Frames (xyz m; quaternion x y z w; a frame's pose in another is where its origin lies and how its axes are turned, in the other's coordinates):
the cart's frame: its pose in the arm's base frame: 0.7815 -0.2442 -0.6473 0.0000 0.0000 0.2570 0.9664
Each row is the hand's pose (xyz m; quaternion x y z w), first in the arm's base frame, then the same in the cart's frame.
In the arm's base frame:
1: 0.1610 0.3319 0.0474 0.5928 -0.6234 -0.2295 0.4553
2: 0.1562 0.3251 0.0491 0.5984 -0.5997 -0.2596 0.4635
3: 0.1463 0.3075 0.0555 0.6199 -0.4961 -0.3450 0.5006
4: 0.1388 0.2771 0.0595 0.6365 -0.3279 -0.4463 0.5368
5: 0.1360 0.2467 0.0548 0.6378 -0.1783 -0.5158 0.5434
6: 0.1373 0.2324 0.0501 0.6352 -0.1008 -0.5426 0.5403
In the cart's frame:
1: -0.2524 0.8082 0.6947 0.4127 -0.7548 -0.3388 0.3810
2: -0.2599 0.8047 0.6964 0.4242 -0.7334 -0.3700 0.3812
3: -0.2772 0.7943 0.7028 0.4716 -0.6387 -0.4621 0.3951
4: -0.2988 0.7717 0.7068 0.5309 -0.4805 -0.5693 0.4041
5: -0.3164 0.7467 0.7021 0.5706 -0.3362 -0.6382 0.3926
6: -0.3224 0.7336 0.6974 0.5880 -0.2607 -0.6632 0.3827

